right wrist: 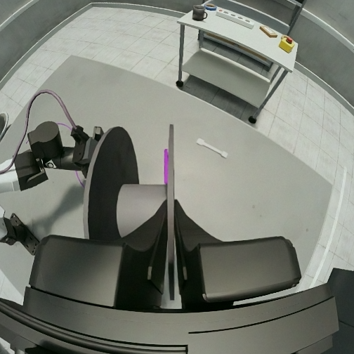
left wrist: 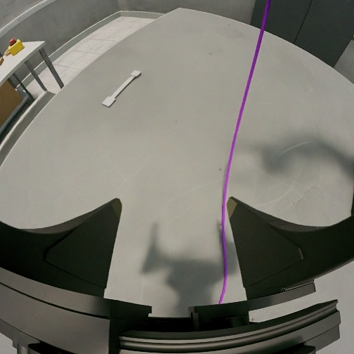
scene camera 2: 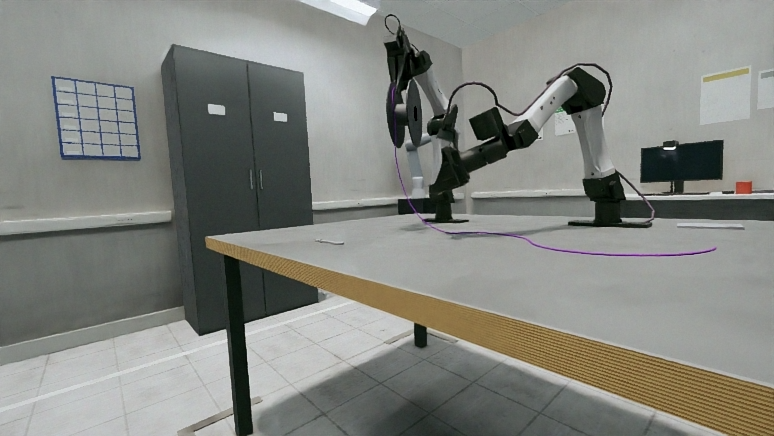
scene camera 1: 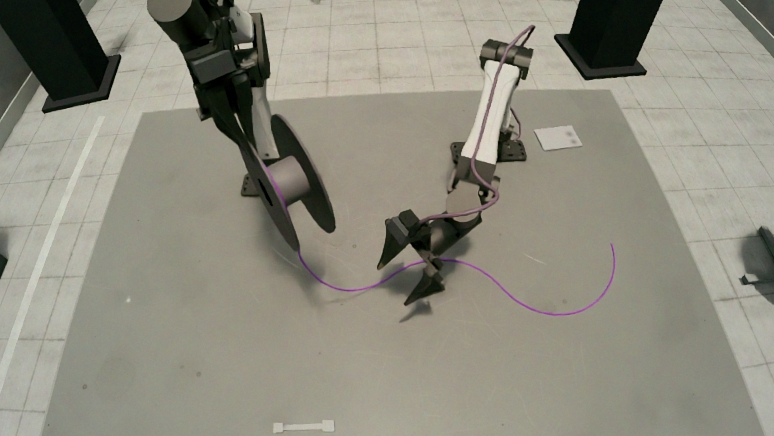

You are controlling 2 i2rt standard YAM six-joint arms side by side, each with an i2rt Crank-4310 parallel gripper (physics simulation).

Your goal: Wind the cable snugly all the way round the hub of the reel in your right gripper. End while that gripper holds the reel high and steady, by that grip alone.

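Pixels of known places: left gripper, fingertip midpoint: (scene camera 2: 434, 193) (scene camera 1: 390, 287); right gripper, fingertip midpoint: (scene camera 2: 395, 91) (scene camera 1: 256, 160); left arm's base, link origin: (scene camera 2: 607, 225); right arm's base, link origin: (scene camera 2: 444, 221).
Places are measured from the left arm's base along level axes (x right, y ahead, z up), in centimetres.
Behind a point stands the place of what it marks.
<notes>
The reel (scene camera 1: 292, 176) @(x 42.7, y 38.5, z 39.5 cm) (scene camera 2: 414, 111) @(x 41.4, y 36.7, z 37.2 cm) (right wrist: 112, 175) has two dark discs and a grey hub, and hangs high above the table. My right gripper (right wrist: 170, 202) is shut on one disc's rim. The purple cable (scene camera 1: 346, 290) @(x 37.8, y 40.5, z 5.5 cm) (scene camera 2: 595, 254) @(x -11.0, y 47.1, z 0.1 cm) (left wrist: 235, 135) (right wrist: 166, 165) starts along that disc's inner face beside the hub, drops past the rim and lies in waves on the table, its free end at the right in scene camera 1. The visible hub surface is bare. My left gripper (scene camera 1: 392, 285) @(x 29.0, y 43.4, z 11.9 cm) (scene camera 2: 431, 190) @(x 29.0, y 43.4, z 11.9 cm) (left wrist: 173, 200) is open, above the table; the cable passes below it, nearer the right-hand finger in the left wrist view.
A white dumbbell-shaped piece (scene camera 1: 303, 426) @(x 46.9, y 66.4, z 0.5 cm) (scene camera 2: 329, 241) @(x 46.0, y 66.7, z 0.5 cm) (left wrist: 121, 89) (right wrist: 212, 148) lies near the table's front edge in scene camera 1. A white flat plate (scene camera 1: 557, 138) @(x -20.8, y -4.1, z 0.6 cm) (scene camera 2: 709, 226) @(x -21.7, y -0.8, z 0.6 cm) lies beside the left arm's base. A cart (right wrist: 225, 35) stands beyond the table.
</notes>
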